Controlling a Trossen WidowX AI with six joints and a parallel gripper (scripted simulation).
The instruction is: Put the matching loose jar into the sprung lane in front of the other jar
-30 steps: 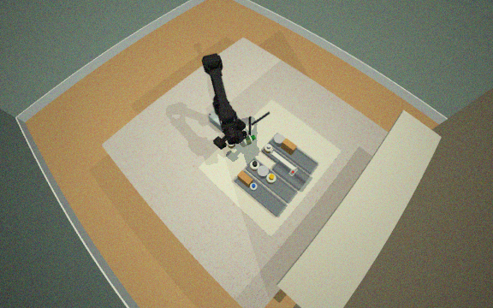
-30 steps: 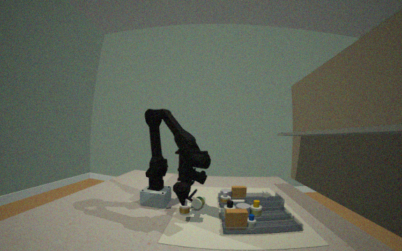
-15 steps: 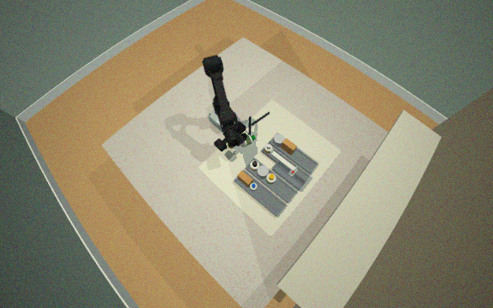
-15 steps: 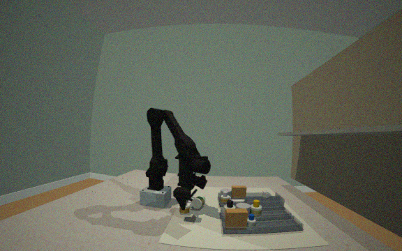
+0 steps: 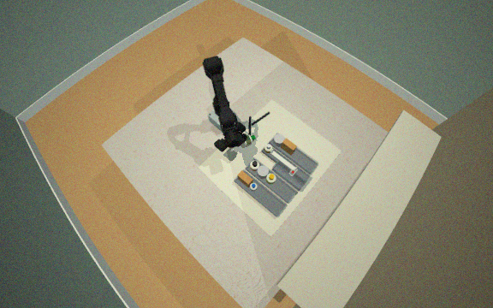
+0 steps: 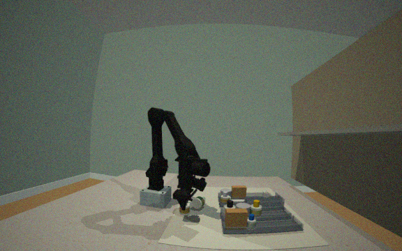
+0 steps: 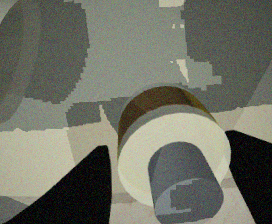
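Right now my gripper tip is 10 cm to the right of the green-banded jar and 5 cm short of it. Also, from my gripper tip: shelf (68 cm ahead, 34 cm above, 14 cm to the left); grey lane rack (32 cm ahead, 12 cm to the left, 1 cm below).
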